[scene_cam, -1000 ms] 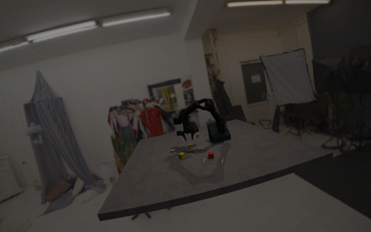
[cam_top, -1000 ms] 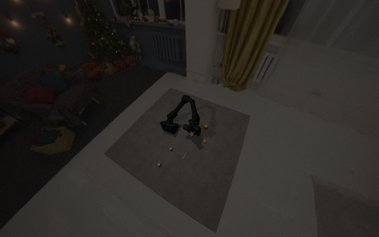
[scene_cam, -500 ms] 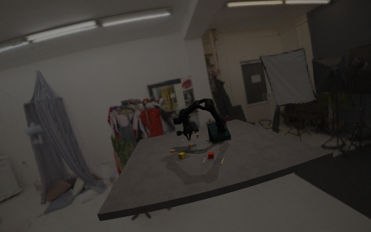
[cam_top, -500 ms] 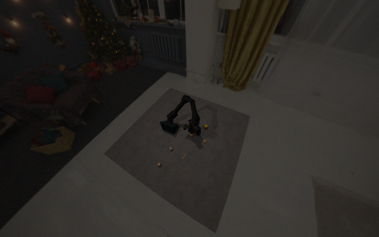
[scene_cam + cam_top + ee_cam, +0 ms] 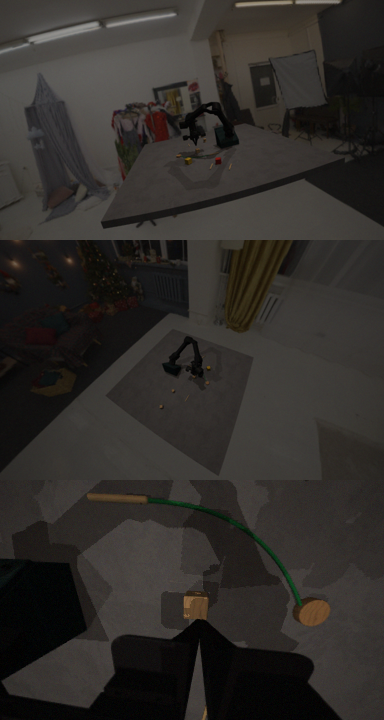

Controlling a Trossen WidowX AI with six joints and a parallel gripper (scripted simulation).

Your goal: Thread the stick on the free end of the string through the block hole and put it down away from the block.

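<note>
My gripper tip is now 4 cm above the wooden block and 1 cm past it. Round my gripper tip: round wooden button 16 cm ahead, 5 cm below, 1 cm to the left; yellow cube 19 cm to the left, 9 cm ahead, 4 cm below; thin wooden stick 12 cm to the left, 10 cm behind, 6 cm below.
</note>
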